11 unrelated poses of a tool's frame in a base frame.
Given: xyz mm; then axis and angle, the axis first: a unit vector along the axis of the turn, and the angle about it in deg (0 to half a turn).
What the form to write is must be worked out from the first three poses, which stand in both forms.
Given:
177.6 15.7 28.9 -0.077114 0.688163 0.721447 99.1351
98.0 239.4 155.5 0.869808 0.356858 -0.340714 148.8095
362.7 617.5 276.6 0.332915 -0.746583 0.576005 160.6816
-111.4 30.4 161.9 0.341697 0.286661 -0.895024 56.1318
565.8 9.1 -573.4 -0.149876 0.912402 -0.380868 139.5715
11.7 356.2 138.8 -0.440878 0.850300 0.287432 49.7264
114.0 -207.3 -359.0 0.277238 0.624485 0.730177 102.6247
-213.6 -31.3 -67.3 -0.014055 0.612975 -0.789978 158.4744
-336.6 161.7 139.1 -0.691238 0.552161 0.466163 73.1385
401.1 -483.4 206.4 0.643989 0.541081 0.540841 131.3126
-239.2 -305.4 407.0 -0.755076 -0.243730 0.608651 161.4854
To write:
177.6 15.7 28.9 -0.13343 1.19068 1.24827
98.0 239.4 155.5 2.25908 0.92684 -0.88491
362.7 617.5 276.6 0.93363 -2.09373 1.61536
-111.4 30.4 161.9 0.33476 0.28084 -0.87684
565.8 9.1 -573.4 -0.36510 2.22259 -0.92779
11.7 356.2 138.8 -0.38263 0.73797 0.24946
114.0 -207.3 -359.0 0.49657 1.11854 1.30785
-213.6 -31.3 -67.3 -0.03887 1.69543 -2.18500
-336.6 161.7 139.1 -0.88237 0.70484 0.59506
401.1 -483.4 206.4 1.47592 1.24007 1.23952
-239.2 -305.4 407.0 -2.12815 -0.68694 1.71545

